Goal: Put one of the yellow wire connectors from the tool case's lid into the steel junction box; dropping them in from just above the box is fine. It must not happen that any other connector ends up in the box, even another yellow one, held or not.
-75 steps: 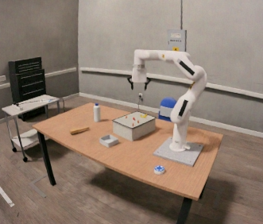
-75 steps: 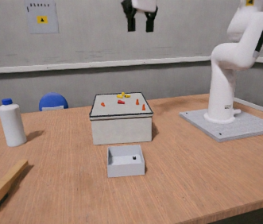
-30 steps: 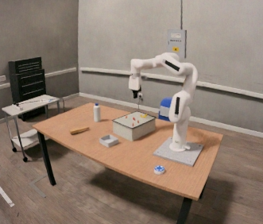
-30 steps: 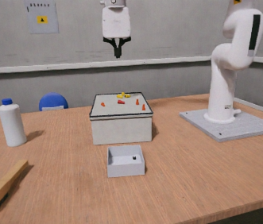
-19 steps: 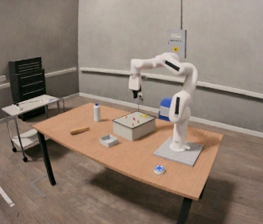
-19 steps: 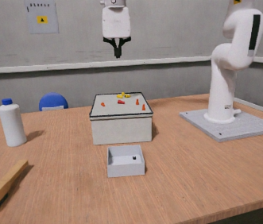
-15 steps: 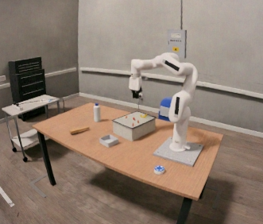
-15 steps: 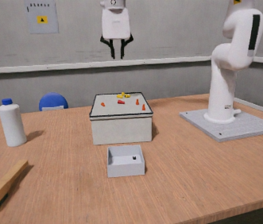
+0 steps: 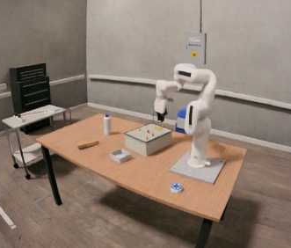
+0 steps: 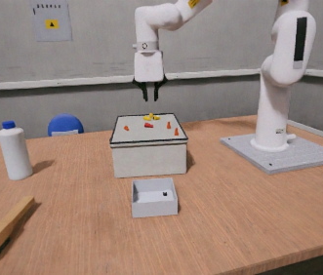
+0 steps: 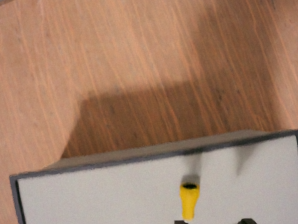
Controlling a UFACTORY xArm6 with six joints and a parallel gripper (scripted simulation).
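Right now the grey tool case is 110 mm below my hand, 100 mm to the left of it and 40 mm ahead of it. Round my hand: white bottle 440 mm ahead, 110 mm to the left, 110 mm below; then white round object 490 mm to the left, 380 mm behind, 180 mm below; then wooden brush 410 mm ahead, 390 mm to the left, 180 mm below.
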